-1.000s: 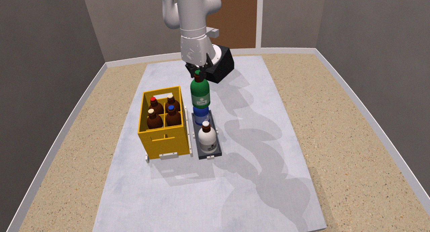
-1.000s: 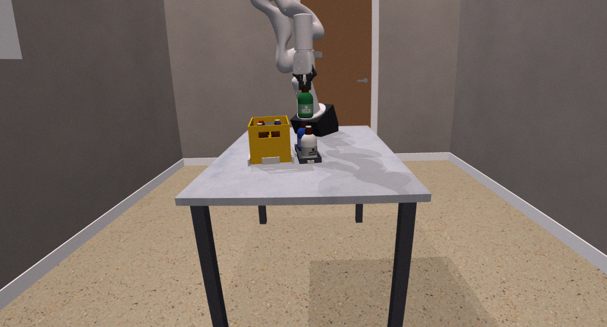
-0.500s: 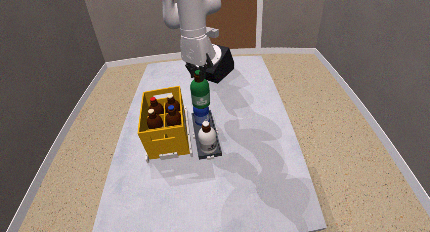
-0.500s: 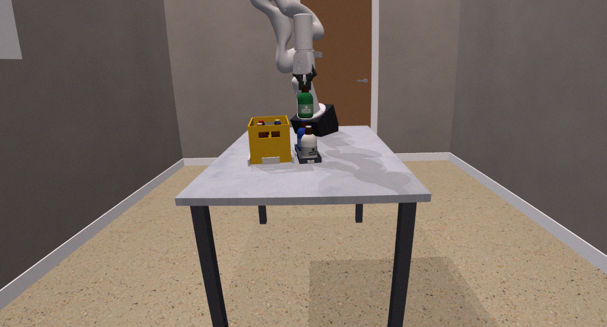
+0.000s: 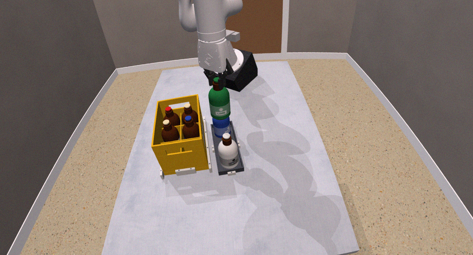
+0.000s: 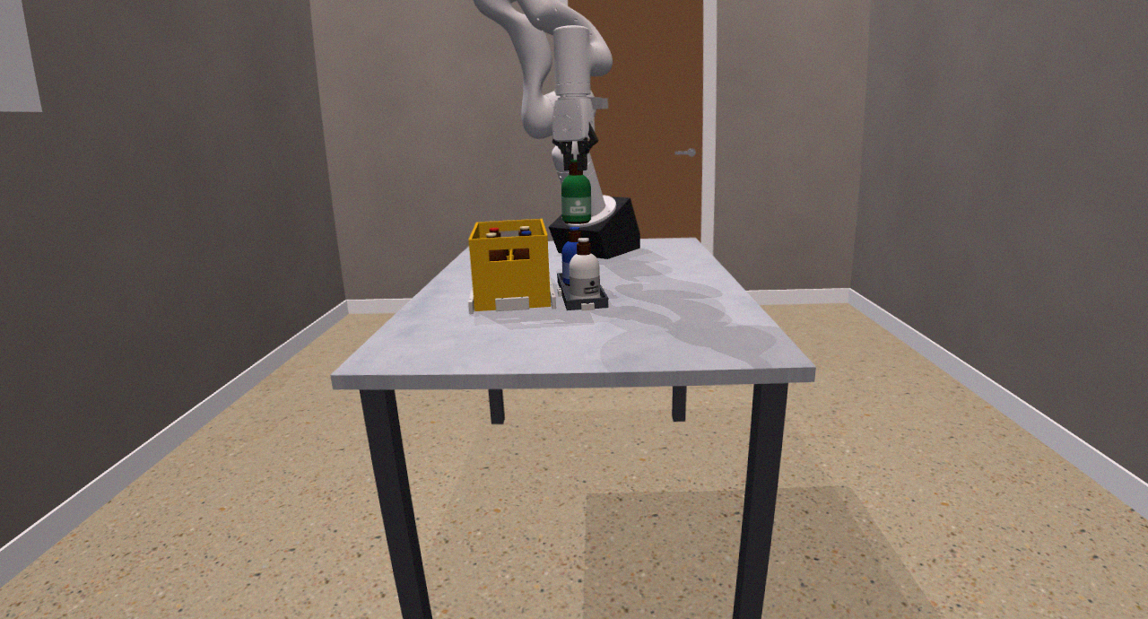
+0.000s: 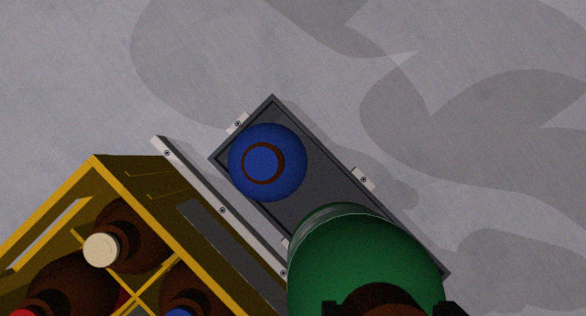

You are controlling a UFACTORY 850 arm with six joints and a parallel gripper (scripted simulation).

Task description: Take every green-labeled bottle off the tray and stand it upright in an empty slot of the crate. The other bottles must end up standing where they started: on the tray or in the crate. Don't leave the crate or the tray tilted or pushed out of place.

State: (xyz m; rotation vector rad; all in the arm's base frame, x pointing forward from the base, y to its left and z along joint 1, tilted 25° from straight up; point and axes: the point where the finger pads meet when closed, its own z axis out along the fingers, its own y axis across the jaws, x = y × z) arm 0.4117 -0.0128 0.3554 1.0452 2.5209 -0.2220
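My gripper is now 7 cm above the green-labeled bottle. Also, from my hand: white-labeled bottle 8 cm ahead, 25 cm below; then blue-labeled bottle 9 cm behind, 1 cm to the left, 25 cm below; then yellow crate 5 cm behind, 17 cm to the right, 25 cm below.
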